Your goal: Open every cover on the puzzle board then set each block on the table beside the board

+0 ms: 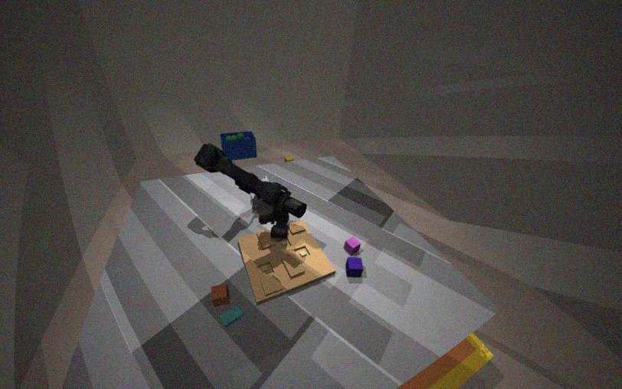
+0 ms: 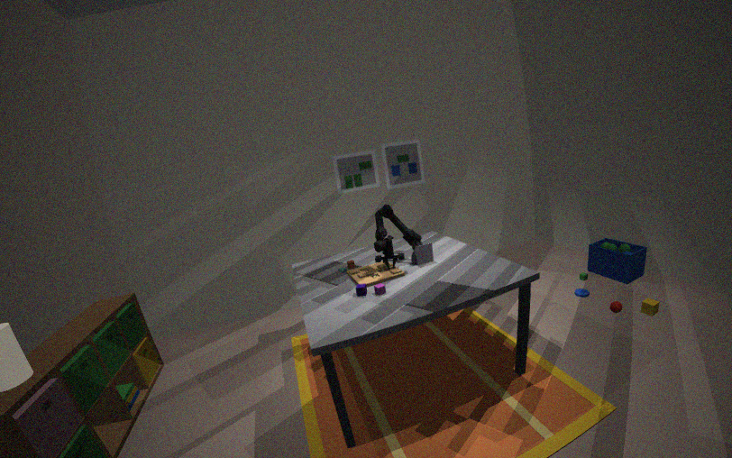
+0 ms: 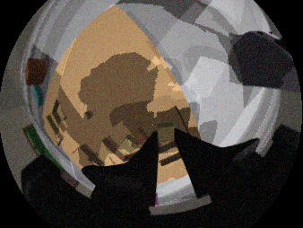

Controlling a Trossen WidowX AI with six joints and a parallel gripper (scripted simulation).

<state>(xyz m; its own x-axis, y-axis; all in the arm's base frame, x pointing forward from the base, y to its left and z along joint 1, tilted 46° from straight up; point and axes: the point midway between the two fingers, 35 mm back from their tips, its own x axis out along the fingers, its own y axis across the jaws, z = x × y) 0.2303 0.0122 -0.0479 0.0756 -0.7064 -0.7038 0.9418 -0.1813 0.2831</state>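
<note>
The tan puzzle board is 11 cm ahead of my gripper tip and 1 cm to the right of it. The rest, counted from my gripper tip: magenta block (26 cm to the left, 15 cm ahead, 1 cm above); then orange block (26 cm to the right, 22 cm ahead, 1 cm above); then purple block (25 cm ahead, 22 cm to the left, 1 cm above).
</note>
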